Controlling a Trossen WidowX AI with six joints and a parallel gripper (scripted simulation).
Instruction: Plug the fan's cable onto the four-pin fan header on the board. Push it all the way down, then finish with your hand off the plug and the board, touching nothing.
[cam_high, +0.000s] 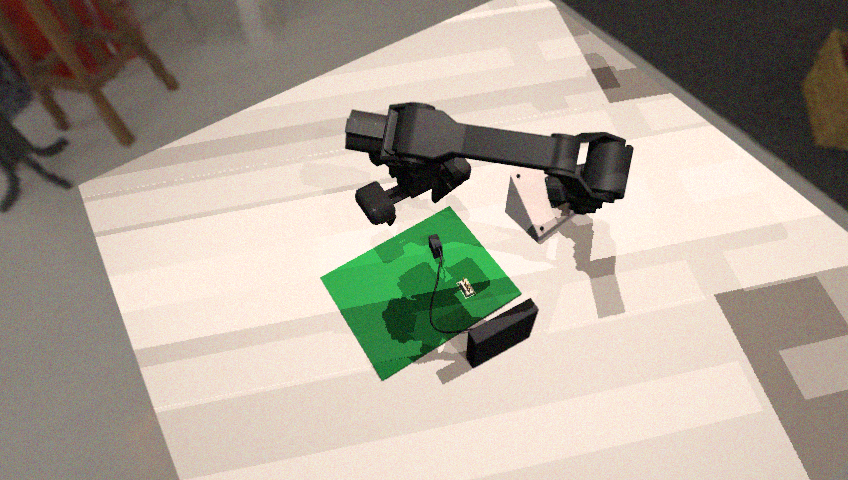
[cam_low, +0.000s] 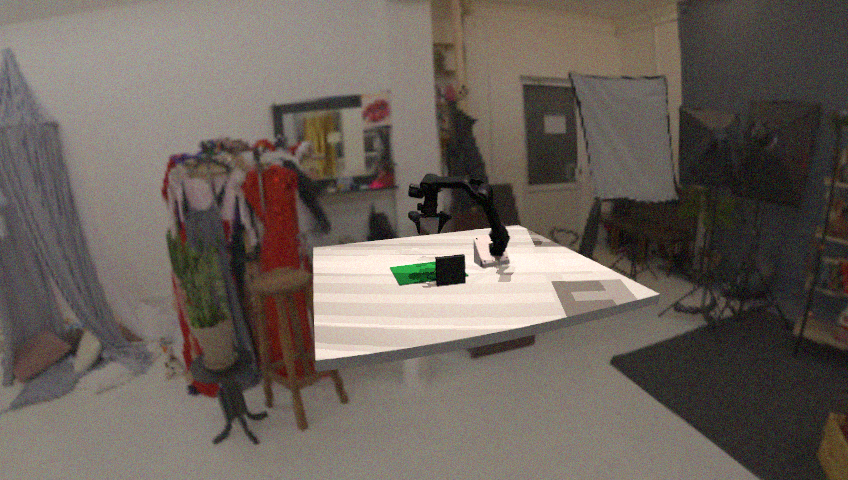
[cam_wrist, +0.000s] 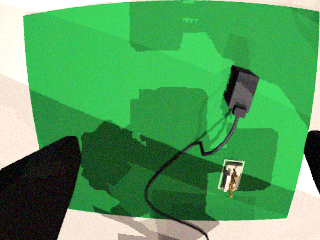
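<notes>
Now: the fan plug 140 mm below my gripper tip, 40 mm behind it and 10 mm to the left of it. Round my gripper tip: white four-pin header (160 mm below, 110 mm to the left, 50 mm behind); black fan (230 mm to the left, 100 mm below, 30 mm behind); green board (170 mm below, 50 mm to the left, 30 mm ahead).
</notes>
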